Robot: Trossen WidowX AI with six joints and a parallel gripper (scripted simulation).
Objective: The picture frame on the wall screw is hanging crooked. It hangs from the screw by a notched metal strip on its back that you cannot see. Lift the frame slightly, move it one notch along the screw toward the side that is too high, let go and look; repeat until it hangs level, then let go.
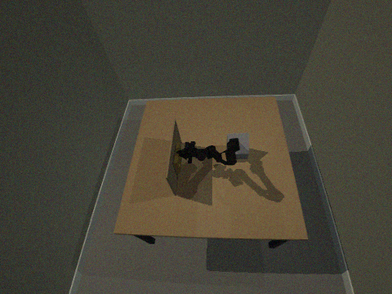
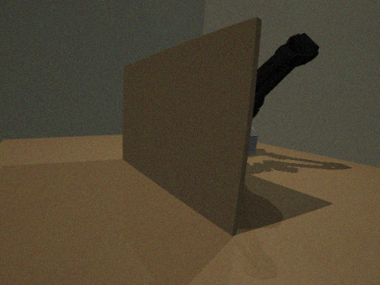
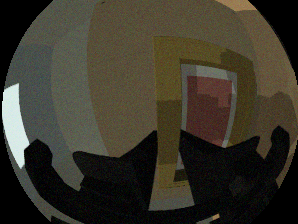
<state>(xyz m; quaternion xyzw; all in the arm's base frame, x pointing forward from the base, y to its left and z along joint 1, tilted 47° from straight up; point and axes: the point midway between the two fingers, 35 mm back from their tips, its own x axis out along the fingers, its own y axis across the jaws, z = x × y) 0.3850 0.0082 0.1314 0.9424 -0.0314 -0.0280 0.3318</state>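
Now: the picture frame 5 cm below my gripper tip. The rest, counted from my gripper tip: brown wall panel (2 cm ahead, 1 cm to the right, 7 cm below).
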